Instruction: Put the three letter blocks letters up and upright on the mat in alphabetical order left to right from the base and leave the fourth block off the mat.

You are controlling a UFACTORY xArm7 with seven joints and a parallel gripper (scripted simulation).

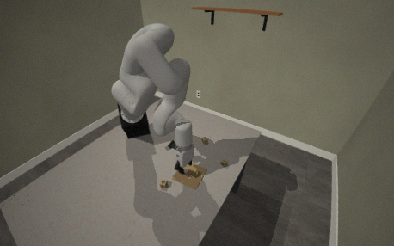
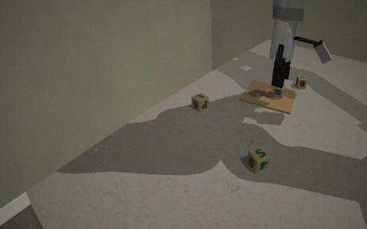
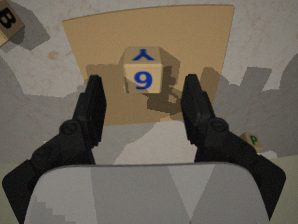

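The tan mat is 20 mm ahead of my hand, 10 mm to the left of it and 60 mm below it. From my hand the other things lie so: wooden block (30 mm behind, 270 mm to the left, 50 mm below).
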